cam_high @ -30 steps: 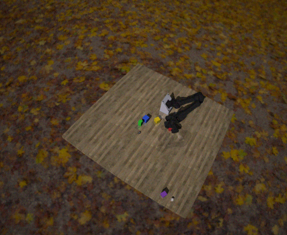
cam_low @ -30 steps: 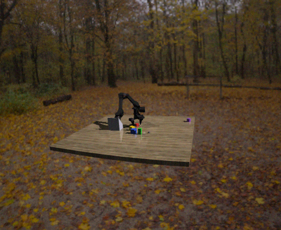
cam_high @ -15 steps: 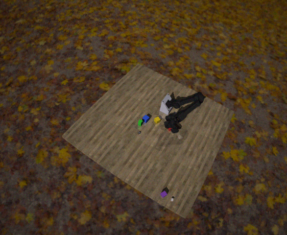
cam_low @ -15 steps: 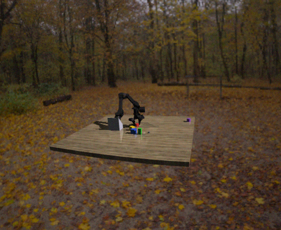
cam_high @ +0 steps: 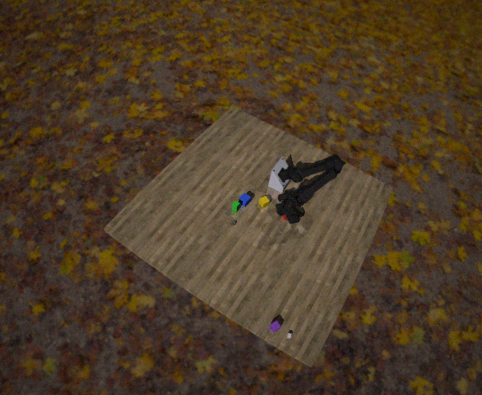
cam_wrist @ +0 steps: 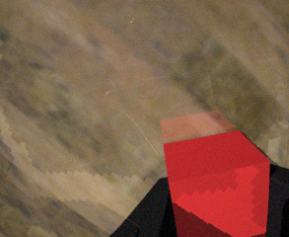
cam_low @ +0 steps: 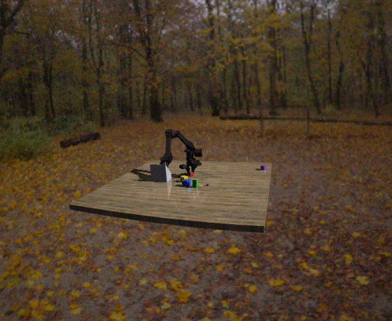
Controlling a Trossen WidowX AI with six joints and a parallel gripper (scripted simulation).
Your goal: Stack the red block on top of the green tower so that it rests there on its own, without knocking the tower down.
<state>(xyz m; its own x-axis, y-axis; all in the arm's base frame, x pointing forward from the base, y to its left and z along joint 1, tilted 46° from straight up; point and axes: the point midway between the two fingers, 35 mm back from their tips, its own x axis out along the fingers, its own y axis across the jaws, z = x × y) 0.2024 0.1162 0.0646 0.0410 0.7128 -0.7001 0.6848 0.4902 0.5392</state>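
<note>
Now: the blue block 3 cm ahead of my gripper tip, 25 cm to the right of it and 1 cm above it. Also, from my gripper tip: small dark object: 19 cm ahead, 23 cm to the right; red block: 1 cm above; yellow block: 2 cm behind, 15 cm to the right, 1 cm above.
</note>
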